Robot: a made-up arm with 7 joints.
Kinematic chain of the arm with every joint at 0, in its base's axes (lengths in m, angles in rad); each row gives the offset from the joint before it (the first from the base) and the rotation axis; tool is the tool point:
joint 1: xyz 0 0 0.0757 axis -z
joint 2: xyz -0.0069 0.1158 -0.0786 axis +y
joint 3: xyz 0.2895 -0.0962 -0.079 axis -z
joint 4: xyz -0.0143 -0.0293 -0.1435 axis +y
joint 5: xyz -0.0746 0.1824 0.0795 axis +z
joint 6: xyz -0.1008 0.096 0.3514 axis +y
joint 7: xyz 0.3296 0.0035 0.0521 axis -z
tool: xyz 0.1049 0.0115 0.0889
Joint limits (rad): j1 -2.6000..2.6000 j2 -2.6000..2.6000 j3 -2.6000..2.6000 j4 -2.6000..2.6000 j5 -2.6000..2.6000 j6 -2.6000..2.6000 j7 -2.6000..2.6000
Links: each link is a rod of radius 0.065 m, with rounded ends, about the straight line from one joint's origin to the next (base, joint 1, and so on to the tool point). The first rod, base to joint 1, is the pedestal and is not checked.
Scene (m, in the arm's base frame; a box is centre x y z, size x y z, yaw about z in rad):
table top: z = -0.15
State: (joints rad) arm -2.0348 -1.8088 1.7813 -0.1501 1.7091 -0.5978 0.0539
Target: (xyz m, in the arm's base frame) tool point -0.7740 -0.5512 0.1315
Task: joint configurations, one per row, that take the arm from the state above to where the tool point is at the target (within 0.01 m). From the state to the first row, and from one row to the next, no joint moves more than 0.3 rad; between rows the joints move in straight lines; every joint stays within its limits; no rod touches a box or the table.
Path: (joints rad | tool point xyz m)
1: -1.8314 -2.0180 1.7404 -0.3198 1.7099 -0.6674 0.0257 | -0.2248 -0.8105 0.3772
2: -1.6280 -2.2272 1.6995 -0.4894 1.7107 -0.7369 -0.0025 | -0.5211 -0.7459 0.2401
3: -1.4247 -2.4364 1.6586 -0.6591 1.7115 -0.8065 -0.0307 | -0.7740 -0.5512 0.1315

